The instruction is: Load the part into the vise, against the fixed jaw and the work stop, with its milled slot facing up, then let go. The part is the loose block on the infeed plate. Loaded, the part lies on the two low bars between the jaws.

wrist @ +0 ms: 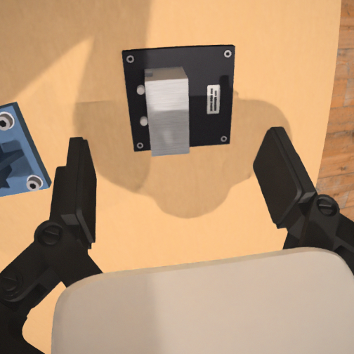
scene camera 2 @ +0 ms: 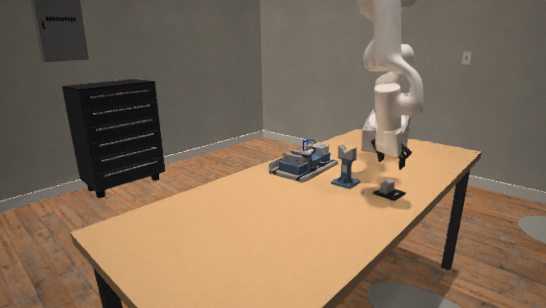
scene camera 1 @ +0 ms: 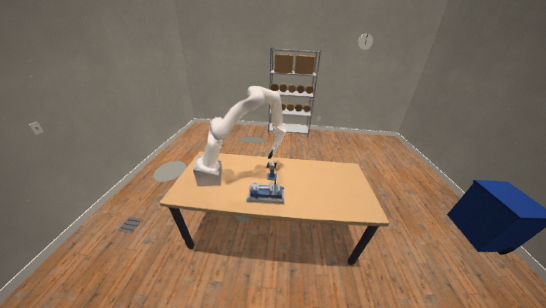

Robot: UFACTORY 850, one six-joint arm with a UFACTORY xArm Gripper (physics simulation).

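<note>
The part, a grey metal block (scene camera 2: 387,186) (wrist: 169,112), lies on the black infeed plate (scene camera 2: 397,195) (wrist: 200,135), beside two round pins on its left in the wrist view. No slot shows on its top face; a small dark notch shows at its far left end, and I cannot tell which way the milled slot faces. My gripper (scene camera 2: 391,159) (wrist: 178,150) (scene camera 1: 270,155) is wide open and empty, above the table, higher than the block. The vise (scene camera 1: 266,193) (scene camera 2: 302,162), blue and grey, stands on the table; its low bars and work stop are too small to make out.
A blue stand with a grey V-shaped top (scene camera 2: 346,167) (scene camera 1: 271,172) stands between the vise and the infeed plate; its blue base (wrist: 30,160) shows at the wrist view's left edge. The table's edge (wrist: 327,125) is right of the plate in that view.
</note>
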